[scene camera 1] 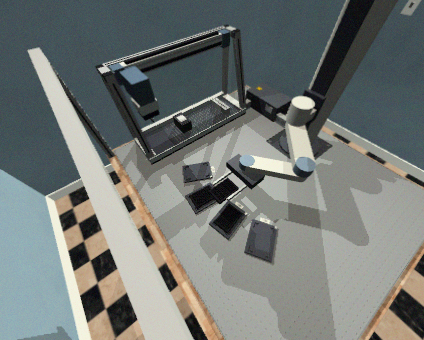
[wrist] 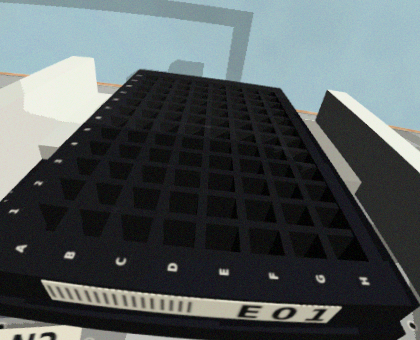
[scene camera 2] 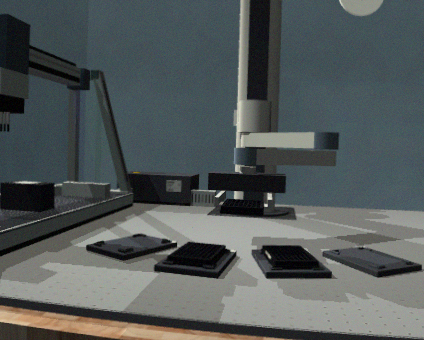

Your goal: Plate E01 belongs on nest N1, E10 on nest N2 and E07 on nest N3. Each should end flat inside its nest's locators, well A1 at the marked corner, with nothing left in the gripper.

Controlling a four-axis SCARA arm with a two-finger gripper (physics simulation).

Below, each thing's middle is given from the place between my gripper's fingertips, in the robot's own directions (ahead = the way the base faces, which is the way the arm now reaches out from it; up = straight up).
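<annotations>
Nest N1 (scene camera 2: 359, 259): my hand 30 mm past it, 270 mm to the right of it, 110 mm above it. Counted from my hand: black plate E07 (scene camera 2: 194, 254), 50 mm ahead, 80 mm to the right, 100 mm below; out nest (scene camera 2: 226, 259), 50 mm ahead, 80 mm to the right, 110 mm below; nest N2 (scene camera 2: 260, 259), 20 mm ahead, 100 mm to the left, 110 mm below.
</annotations>
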